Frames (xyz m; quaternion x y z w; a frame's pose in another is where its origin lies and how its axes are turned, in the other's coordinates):
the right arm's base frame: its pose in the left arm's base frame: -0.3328 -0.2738 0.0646 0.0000 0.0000 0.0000 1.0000
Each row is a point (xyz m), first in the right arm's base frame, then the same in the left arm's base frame.
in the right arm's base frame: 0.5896 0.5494 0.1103
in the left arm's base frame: 0.2568 0.2756 0.1749
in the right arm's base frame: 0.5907 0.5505 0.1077
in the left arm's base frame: 0.2579 0.2767 0.1723
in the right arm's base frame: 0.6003 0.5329 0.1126
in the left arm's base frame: 0.2675 0.2591 0.1772
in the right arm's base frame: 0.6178 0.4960 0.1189
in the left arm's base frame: 0.2850 0.2222 0.1835
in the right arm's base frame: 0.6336 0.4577 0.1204
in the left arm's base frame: 0.3008 0.1839 0.1850
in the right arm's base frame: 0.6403 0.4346 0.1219
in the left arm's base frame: 0.3075 0.1608 0.1865
